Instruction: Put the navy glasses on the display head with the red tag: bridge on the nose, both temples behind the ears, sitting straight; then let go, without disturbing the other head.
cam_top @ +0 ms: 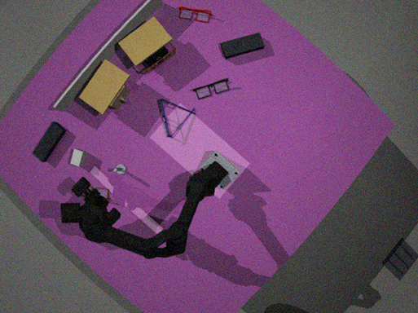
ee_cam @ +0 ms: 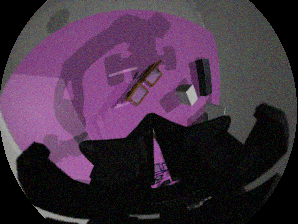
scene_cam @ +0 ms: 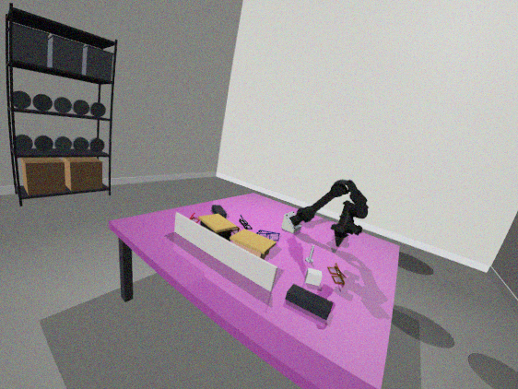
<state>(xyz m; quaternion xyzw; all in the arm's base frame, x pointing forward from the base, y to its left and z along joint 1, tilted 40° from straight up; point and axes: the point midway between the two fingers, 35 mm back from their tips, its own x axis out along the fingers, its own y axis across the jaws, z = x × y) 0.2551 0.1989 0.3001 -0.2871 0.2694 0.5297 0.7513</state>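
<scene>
Now: gripper tip 110 mm to the left of the small grey stand, 100 mm above it and 20 mm short of it. The rest, counted from my gripper tip: tan display head: 310 mm to the right, 230 mm ahead, 60 mm below; white cube: 170 mm ahead, 100 mm below, 30 mm to the right; white board: 420 mm to the right, 360 mm ahead, 70 mm below.
</scene>
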